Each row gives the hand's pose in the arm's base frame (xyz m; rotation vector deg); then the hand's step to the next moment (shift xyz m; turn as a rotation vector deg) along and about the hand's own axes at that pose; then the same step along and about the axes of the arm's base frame.
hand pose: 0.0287 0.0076 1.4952 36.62 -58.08 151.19
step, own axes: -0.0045 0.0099 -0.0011 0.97 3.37 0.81
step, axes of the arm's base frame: -0.0001 -0.0068 -0.0086 -1.85 -2.94 -0.93
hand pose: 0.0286 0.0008 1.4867 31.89 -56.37 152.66
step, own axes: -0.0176 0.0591 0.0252 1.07 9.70 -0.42
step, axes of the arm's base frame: 0.0015 -0.0623 -0.0236 -4.51 -6.82 -5.35
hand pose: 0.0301 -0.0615 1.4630 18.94 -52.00 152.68
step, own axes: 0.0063 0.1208 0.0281 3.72 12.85 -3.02
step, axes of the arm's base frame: -0.0457 -0.1071 -0.0431 -8.39 -7.01 -8.28
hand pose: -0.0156 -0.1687 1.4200 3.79 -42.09 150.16
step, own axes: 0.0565 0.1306 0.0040 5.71 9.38 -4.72
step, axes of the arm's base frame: -0.1046 -0.0817 -0.0514 -8.69 -2.70 -7.74
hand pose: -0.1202 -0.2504 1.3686 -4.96 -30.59 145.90
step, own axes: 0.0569 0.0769 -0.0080 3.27 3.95 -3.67
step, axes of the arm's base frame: -0.0850 -0.0279 -0.0348 -4.12 -0.10 -4.77
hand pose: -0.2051 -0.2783 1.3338 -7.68 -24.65 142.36
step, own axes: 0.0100 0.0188 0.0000 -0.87 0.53 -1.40
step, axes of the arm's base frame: -0.0185 -0.0085 -0.0063 0.68 -0.53 -1.50
